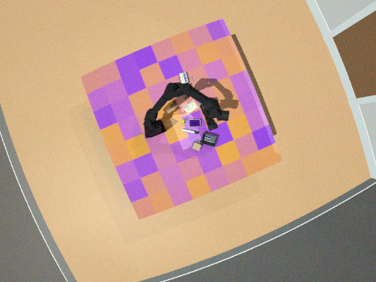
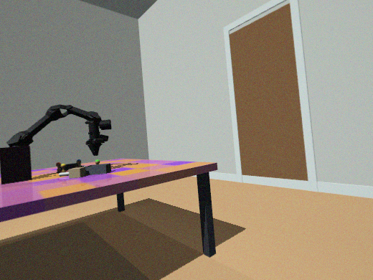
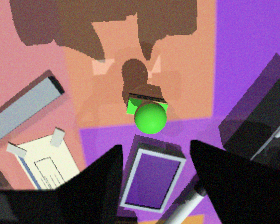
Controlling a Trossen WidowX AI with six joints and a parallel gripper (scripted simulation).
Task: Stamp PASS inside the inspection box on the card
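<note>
Right now the green stamp is 1 cm ahead of my gripper tip and 7 cm below it. Also, from my gripper tip: white card (7 cm behind, 13 cm to the left, 9 cm below); then ink pad (9 cm behind, 9 cm below); then grey ruler (1 cm ahead, 15 cm to the left, 8 cm below).
</note>
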